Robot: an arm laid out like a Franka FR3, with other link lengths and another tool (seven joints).
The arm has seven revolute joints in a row. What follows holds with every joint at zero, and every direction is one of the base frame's.
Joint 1 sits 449.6 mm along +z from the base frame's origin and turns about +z.
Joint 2 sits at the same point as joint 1 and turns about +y.
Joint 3 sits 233.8 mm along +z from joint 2 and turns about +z.
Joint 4 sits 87.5 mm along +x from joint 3 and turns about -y.
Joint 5 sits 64.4 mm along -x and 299.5 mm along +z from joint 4 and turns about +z.
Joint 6 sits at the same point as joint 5 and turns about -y.
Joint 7 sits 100.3 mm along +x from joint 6 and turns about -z.
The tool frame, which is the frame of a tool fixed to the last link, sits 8.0 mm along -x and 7.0 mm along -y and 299.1 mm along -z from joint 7; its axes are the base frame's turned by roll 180.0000, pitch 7.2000 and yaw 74.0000 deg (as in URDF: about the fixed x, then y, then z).
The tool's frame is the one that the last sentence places.
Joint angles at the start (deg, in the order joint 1, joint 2, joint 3, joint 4, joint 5, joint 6, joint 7):
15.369 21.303 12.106 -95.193 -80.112 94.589 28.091
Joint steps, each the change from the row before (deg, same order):
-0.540 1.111 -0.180 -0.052 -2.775 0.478 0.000
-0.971 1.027 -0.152 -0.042 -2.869 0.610 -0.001
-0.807 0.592 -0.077 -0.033 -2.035 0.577 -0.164
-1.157 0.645 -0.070 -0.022 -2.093 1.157 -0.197
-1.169 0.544 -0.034 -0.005 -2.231 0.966 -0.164
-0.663 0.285 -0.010 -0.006 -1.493 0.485 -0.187
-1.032 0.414 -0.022 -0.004 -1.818 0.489 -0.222
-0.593 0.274 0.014 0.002 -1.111 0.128 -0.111
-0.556 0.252 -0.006 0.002 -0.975 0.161 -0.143
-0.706 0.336 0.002 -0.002 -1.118 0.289 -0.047
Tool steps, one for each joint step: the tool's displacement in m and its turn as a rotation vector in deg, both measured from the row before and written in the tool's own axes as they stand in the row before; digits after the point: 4 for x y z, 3 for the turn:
0.0006 0.0051 0.0084 -1.438 -1.797 -1.007
-0.0006 0.0042 0.0116 -1.251 -1.838 -0.920
-0.0011 0.0032 0.0085 -0.951 -1.208 -0.708
0.0009 0.0033 0.0106 -1.078 -0.895 -0.765
-0.0010 0.0031 0.0106 -1.061 -1.099 -0.700
-0.0016 0.0022 0.0061 -0.737 -0.817 -0.518
-0.0017 0.0004 0.0097 -0.594 -1.087 -0.729
-0.0012 -0.0002 0.0056 -0.294 -0.740 -0.461
-0.0007 -0.0004 0.0053 -0.251 -0.624 -0.470
0.0002 -0.0007 0.0063 -0.290 -0.626 -0.474

